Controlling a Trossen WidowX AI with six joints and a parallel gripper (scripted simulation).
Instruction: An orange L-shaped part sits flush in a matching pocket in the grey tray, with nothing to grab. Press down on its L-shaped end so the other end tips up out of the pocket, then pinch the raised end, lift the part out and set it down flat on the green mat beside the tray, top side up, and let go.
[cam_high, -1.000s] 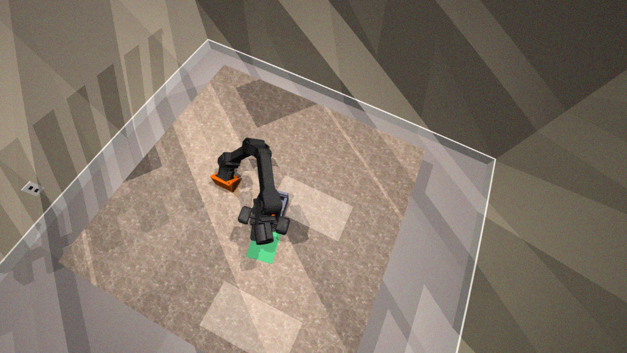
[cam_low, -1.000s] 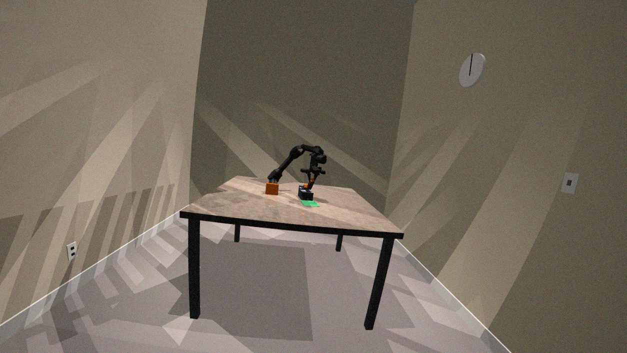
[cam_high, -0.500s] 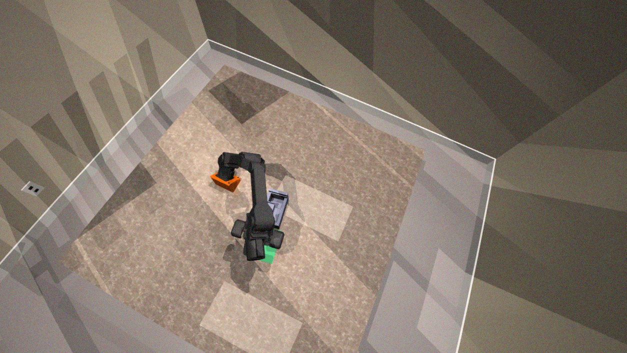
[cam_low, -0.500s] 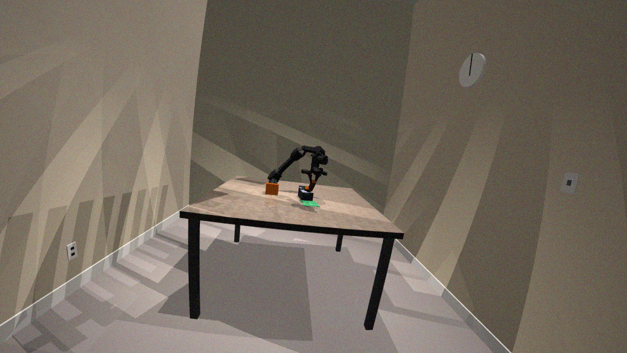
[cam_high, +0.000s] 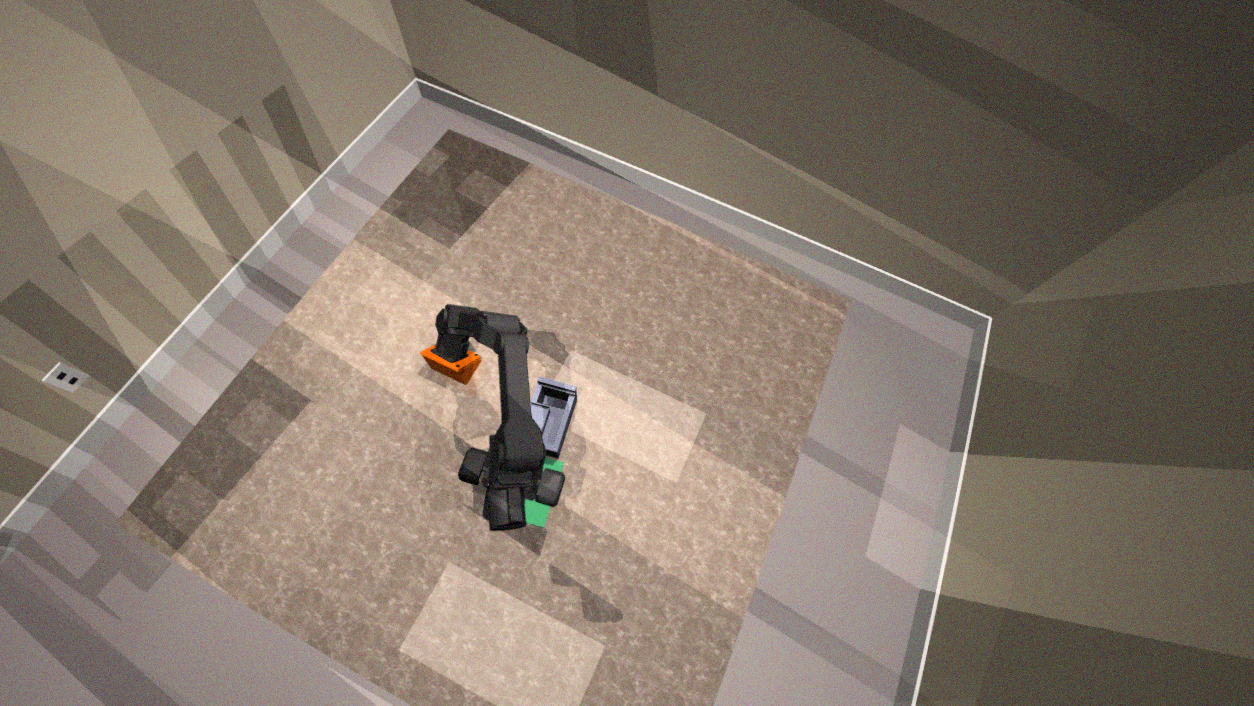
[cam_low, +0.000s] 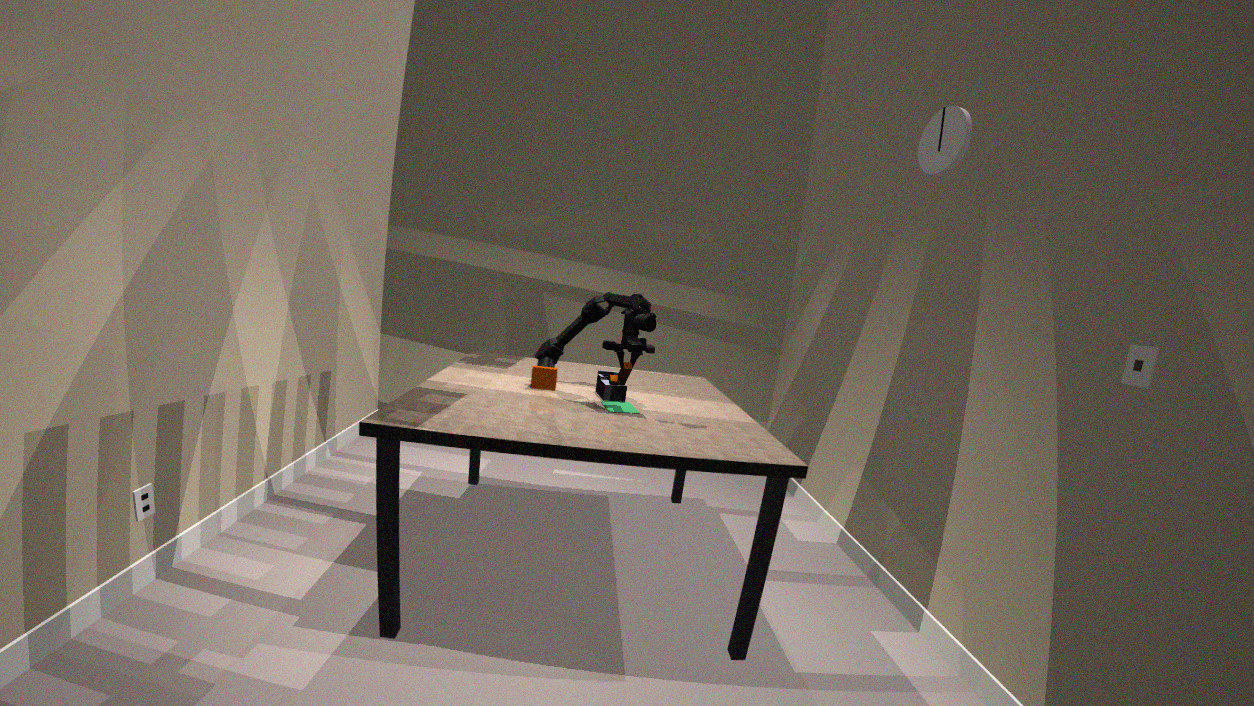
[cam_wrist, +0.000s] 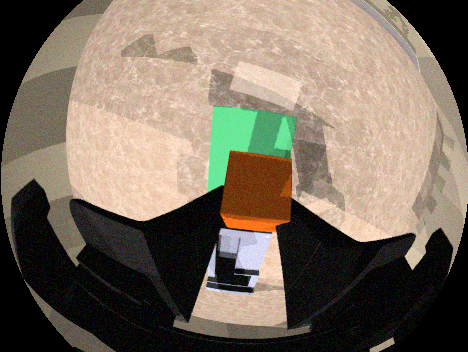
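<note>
My gripper tip is now 10 mm past the green mat, 20 mm to the right of it and 160 mm above it. From my gripper tip the other things lie so: orange L-shaped part 20 mm behind, 30 mm to the left, 30 mm below.
</note>
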